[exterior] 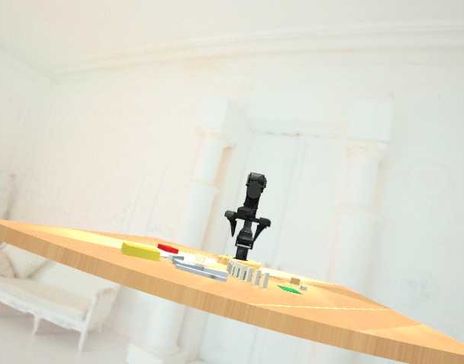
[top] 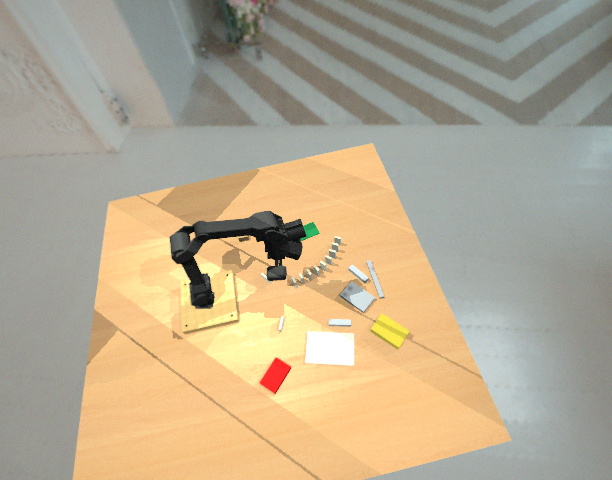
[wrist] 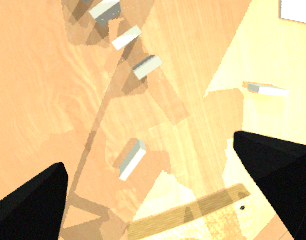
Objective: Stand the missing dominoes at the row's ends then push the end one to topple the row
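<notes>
Now: gripper tip 8 cm short of the green tile, 23 cm to the right of it and 13 cm above it. From my gripper tip the other things lie so: grey cube: 4 cm behind, 27 cm to the left, 13 cm below; then light grey piece: 19 cm ahead, 17 cm to the right, 12 cm below; then grey plate: 26 cm ahead, 7 cm to the right, 13 cm below.
</notes>
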